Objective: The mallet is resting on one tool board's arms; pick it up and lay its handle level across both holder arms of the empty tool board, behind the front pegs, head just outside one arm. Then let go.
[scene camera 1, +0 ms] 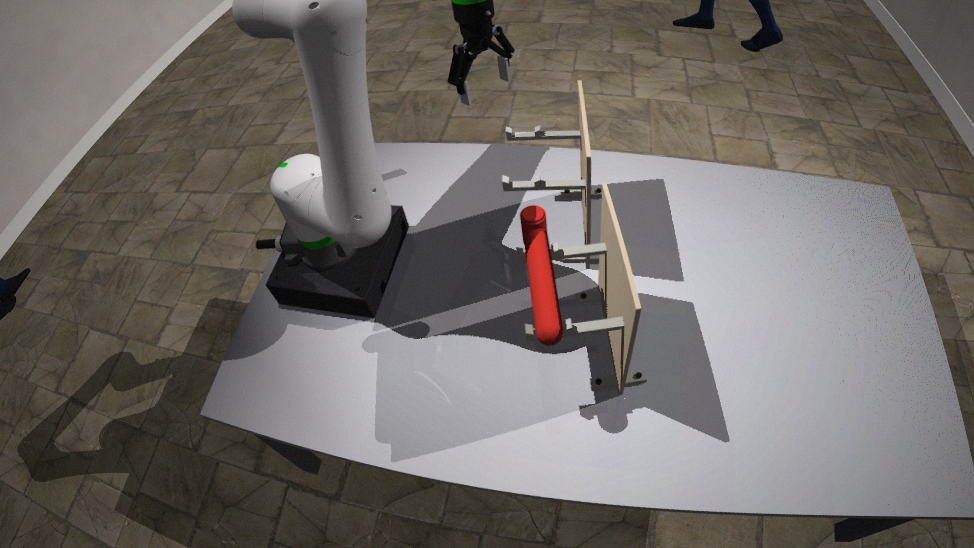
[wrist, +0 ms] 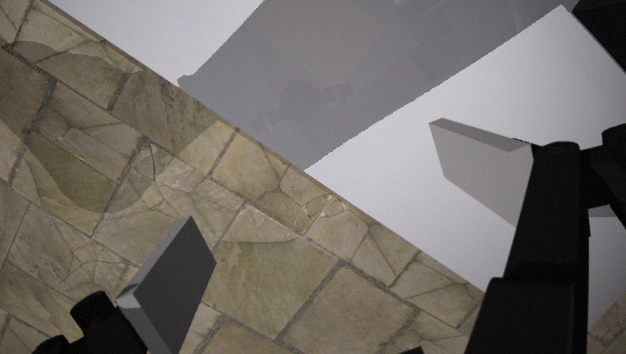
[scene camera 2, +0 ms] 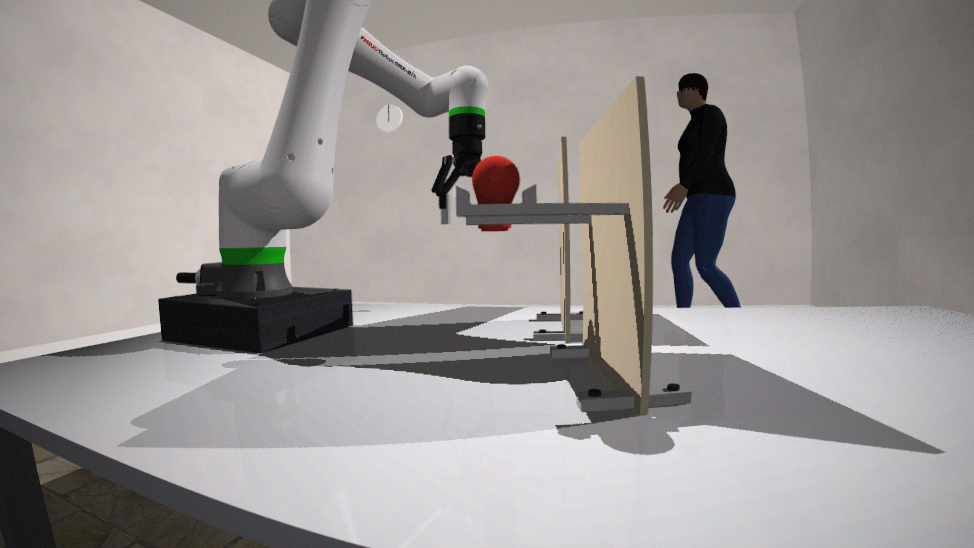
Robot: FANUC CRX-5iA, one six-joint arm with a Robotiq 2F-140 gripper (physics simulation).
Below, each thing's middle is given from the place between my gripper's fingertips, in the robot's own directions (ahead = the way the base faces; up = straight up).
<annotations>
I see my gripper 120 mm short of the red mallet (scene camera 1: 547, 318) and 580 mm to the left of it.
</annotations>
